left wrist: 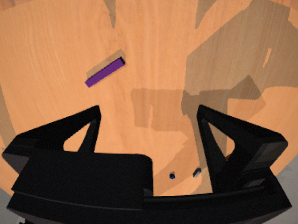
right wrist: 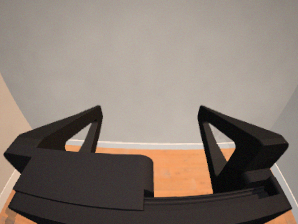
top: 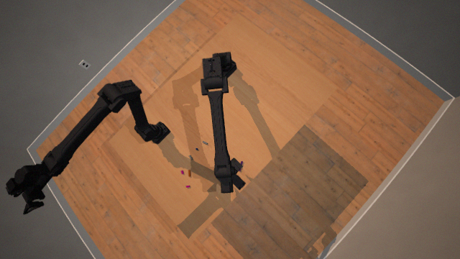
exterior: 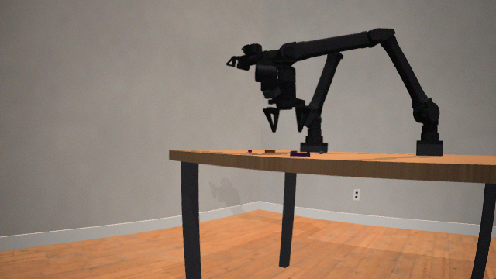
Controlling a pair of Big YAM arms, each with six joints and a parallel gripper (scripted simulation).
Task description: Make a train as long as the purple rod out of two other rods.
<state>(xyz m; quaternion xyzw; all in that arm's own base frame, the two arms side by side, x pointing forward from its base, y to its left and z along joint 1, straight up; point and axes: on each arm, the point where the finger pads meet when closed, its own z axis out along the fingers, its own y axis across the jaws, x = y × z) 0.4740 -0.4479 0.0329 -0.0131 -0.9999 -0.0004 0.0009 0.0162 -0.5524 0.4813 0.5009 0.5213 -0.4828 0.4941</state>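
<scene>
Now: left hand 19 cm to the left of the orange rod, 17 cm past it and 7 cm above it. The rest, counted from my left hand: blue rod (25 cm behind, 7 cm below, 6 cm to the right); then purple rod (7 cm below, 6 cm to the left, 1 cm ahead); then magenta rod (25 cm to the right, 12 cm behind, 7 cm below).
</scene>
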